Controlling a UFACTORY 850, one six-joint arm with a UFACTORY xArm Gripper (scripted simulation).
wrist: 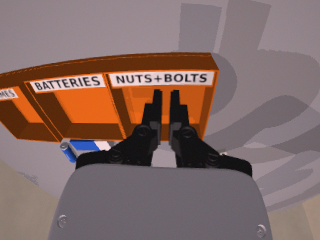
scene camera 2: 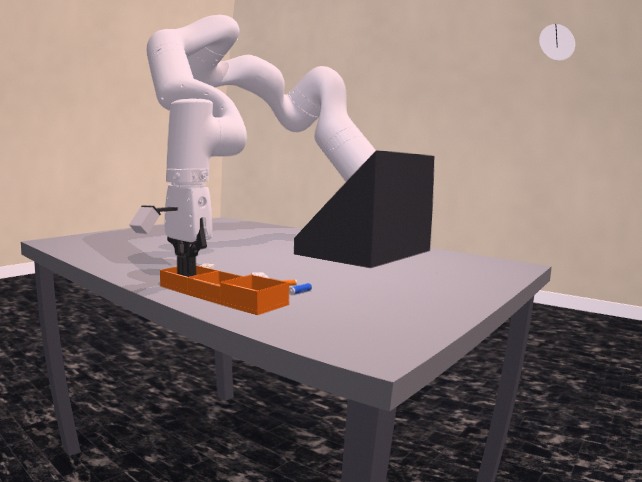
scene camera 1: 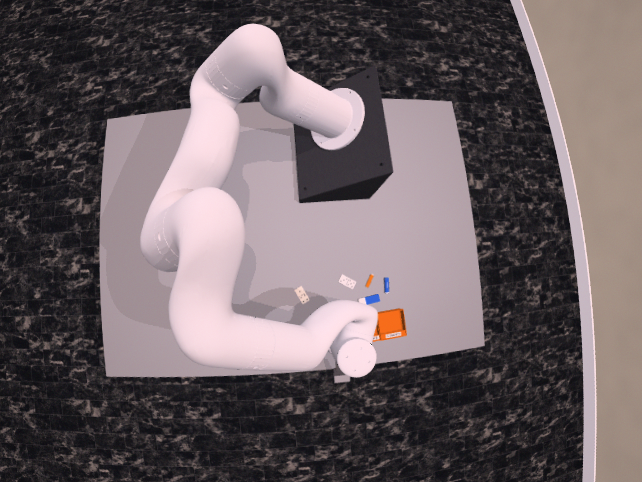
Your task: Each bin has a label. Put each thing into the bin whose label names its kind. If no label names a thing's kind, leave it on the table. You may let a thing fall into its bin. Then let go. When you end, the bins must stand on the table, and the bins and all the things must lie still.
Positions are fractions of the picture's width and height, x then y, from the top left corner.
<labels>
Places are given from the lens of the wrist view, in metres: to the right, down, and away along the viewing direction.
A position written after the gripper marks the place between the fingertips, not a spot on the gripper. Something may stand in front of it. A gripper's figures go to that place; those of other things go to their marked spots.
gripper (wrist: 0.52, 0.43): 0.01, -0.01, 0.14
orange three-compartment bin (wrist: 0.26, 0.46): -0.09, -0.01, 0.17
</labels>
